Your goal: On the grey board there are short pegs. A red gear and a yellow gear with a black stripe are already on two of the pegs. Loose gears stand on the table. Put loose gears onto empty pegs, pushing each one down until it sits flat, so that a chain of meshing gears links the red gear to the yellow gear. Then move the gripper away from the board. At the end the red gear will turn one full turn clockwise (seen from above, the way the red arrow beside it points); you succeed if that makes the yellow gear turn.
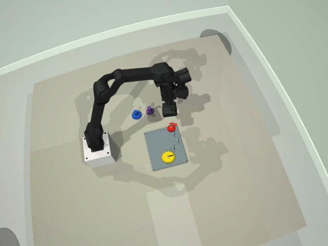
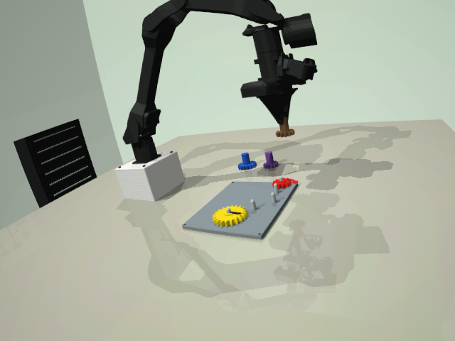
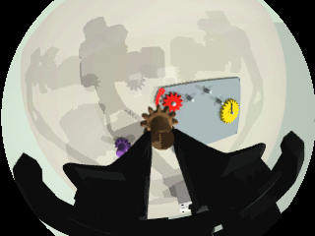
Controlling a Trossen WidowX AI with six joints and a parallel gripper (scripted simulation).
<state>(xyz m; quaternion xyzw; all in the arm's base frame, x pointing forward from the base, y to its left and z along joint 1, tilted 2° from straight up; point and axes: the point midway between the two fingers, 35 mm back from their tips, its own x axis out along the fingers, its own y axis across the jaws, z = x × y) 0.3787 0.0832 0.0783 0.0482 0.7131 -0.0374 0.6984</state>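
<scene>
Right now the red gear is 10 mm behind my gripper tip, 40 mm to the right of it and 130 mm below it. The rest, counted from my gripper tip: purple gear: 100 mm behind, 100 mm to the left, 120 mm below; then red arrow: 10 mm to the right, 130 mm below; then brown gear: 10 mm below.
</scene>
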